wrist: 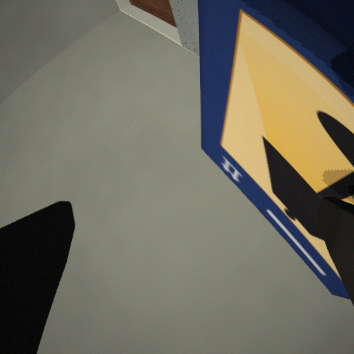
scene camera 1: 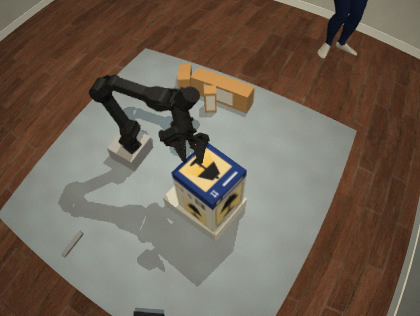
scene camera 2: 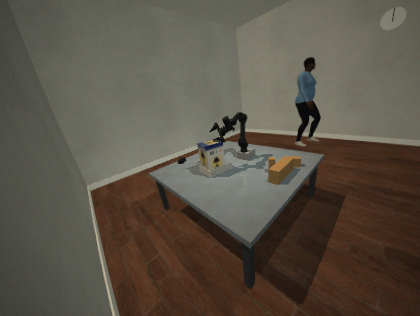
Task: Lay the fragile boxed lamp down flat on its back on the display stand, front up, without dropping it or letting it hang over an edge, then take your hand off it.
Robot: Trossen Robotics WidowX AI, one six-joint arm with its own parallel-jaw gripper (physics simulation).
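Frame: origin at the arm's base, x ahead, y left, z up, level; millimetres.
Seen in the pictures: gripper, between the fingertips: (wrist: 200, 213) (scene camera 1: 192, 162) (scene camera 2: 210, 136); arm's base, origin of its link: (scene camera 1: 132, 145) (scene camera 2: 244, 151).
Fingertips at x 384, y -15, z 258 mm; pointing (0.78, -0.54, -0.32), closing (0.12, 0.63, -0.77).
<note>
Offsets run from my fingertips to a thing's top centre. Level surfaces: height alone.
The boxed lamp {dx +39, dy +28, dz -46 mm} (scene camera 1: 199, 182) (scene camera 2: 205, 157) (wrist: 295, 125) rests on the pale display stand (scene camera 1: 171, 200) (scene camera 2: 217, 172). Its blue-edged face with the large lamp picture is up, and its sides look upright. The stand's rim shows past the box at the left and along the near sides; the far side is hidden. My gripper (scene camera 1: 192, 160) (scene camera 2: 215, 135) (wrist: 200, 213) is open and empty, with its fingertips close to the top face near the box's far-left edge. In the wrist view one finger overlaps the picture face. I cannot tell whether a fingertip touches it.
Orange blocks {dx -308, dy +522, dz -225 mm} (scene camera 1: 225, 87) (scene camera 2: 284, 170) stand on the grey table {dz -335 mm} (scene camera 1: 290, 165) (scene camera 2: 225, 205), beyond the box in scene camera 1. A small grey bar {dx -285, dy -477, dz -323 mm} (scene camera 1: 73, 244) lies at the near left. A dark object {dx +167, dy -473, dz -300 mm} (scene camera 1: 148, 313) (scene camera 2: 182, 160) is near the table edge. A person (scene camera 2: 306, 100) stands beyond the table.
</note>
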